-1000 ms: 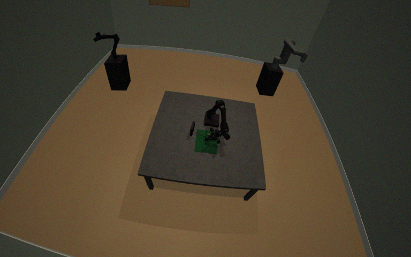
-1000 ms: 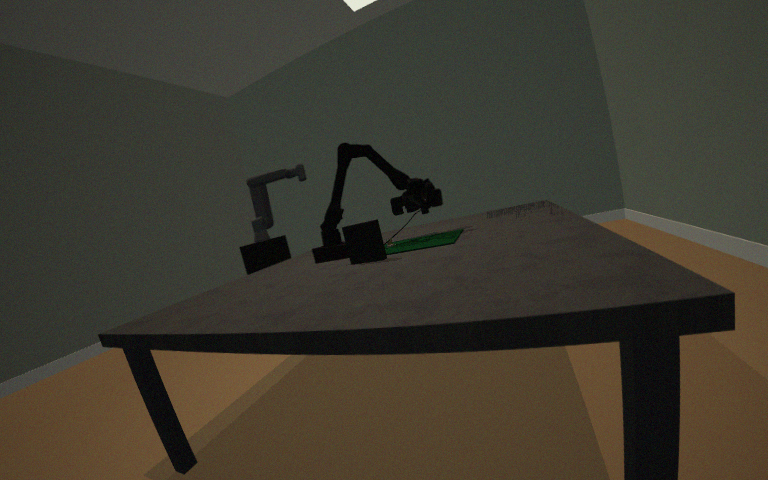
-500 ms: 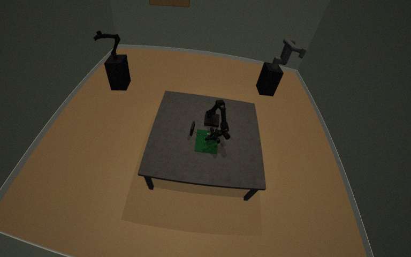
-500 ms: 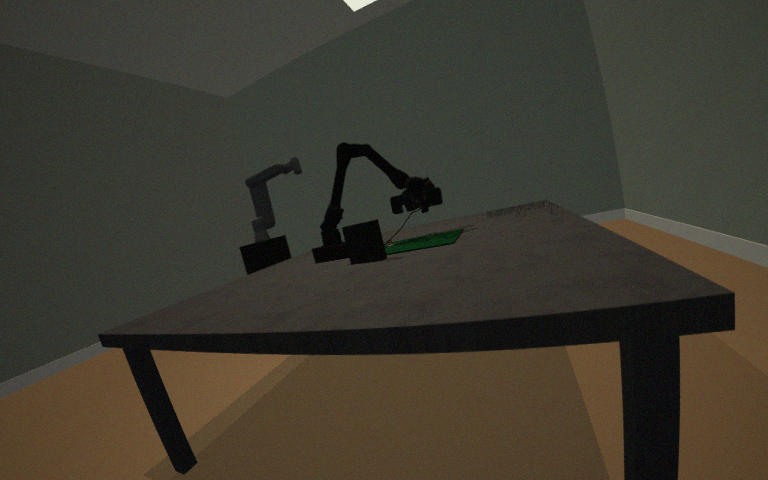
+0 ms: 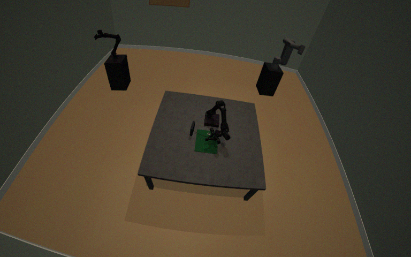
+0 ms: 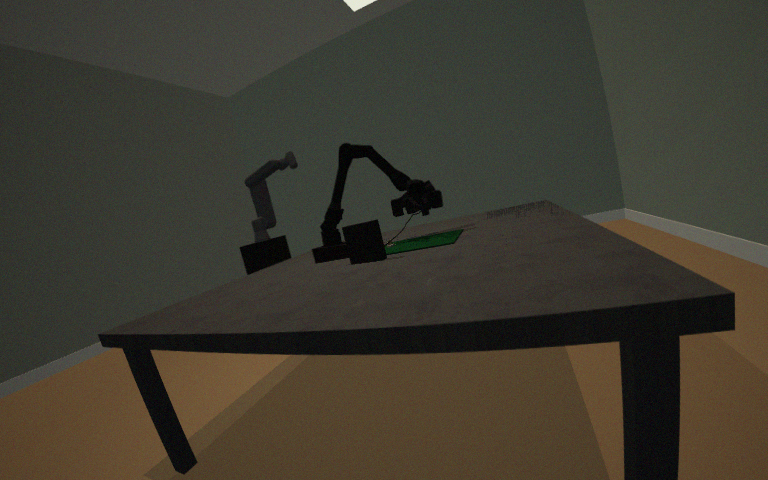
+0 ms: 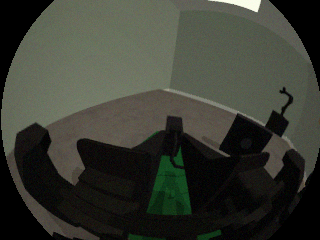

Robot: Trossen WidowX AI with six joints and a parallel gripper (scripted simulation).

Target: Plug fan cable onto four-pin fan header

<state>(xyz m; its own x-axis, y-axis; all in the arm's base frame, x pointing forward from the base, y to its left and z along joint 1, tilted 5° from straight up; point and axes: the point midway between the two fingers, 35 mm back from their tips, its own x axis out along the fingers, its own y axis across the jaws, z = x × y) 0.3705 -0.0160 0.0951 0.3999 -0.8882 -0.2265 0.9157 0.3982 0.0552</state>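
Right now the green board is 13 cm below my gripper tip, 6 cm behind it and 1 cm to the left of it. The rest, counted from my gripper tip: black fan 18 cm behind, 15 cm to the right, 6 cm below; dark plug 1 cm to the right, 1 cm below.
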